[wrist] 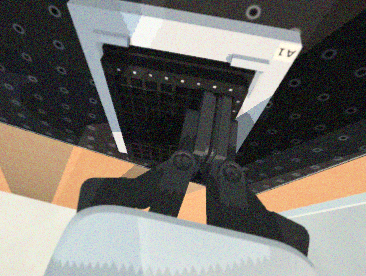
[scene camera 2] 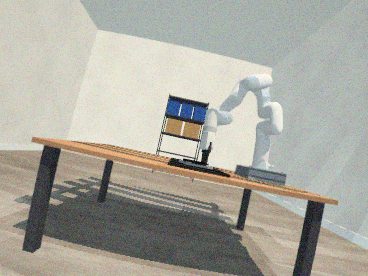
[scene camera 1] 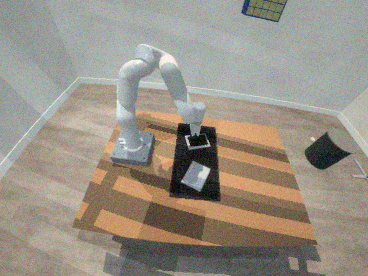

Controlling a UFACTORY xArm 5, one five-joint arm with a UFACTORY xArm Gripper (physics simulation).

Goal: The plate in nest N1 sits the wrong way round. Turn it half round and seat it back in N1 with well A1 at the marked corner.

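The nest [scene camera 1: 200, 147] [wrist: 190, 36], a light grey rectangular frame, stands on the black perforated board [scene camera 1: 212, 162] [wrist: 30, 60]. An "A1" label is at its upper right corner in the wrist view. The dark gridded plate [wrist: 150, 112] lies inside the frame, with a row of small white dots along its edge nearest the label side. Its own well A1 cannot be read. My gripper [scene camera 1: 195, 134] [scene camera 2: 205, 162] [wrist: 211, 107] is shut and empty. Its fingertips are inside the frame's outline, low over the plate's right part in the wrist view; whether they touch it cannot be told.
A second light grey rectangular piece [scene camera 1: 192, 177] lies turned at an angle on the board's front half. The robot's base [scene camera 1: 131, 150] [scene camera 2: 260, 175] stands at the board's left in scene camera 1. A dark bin [scene camera 1: 324, 150] is right of the table, off its edge.
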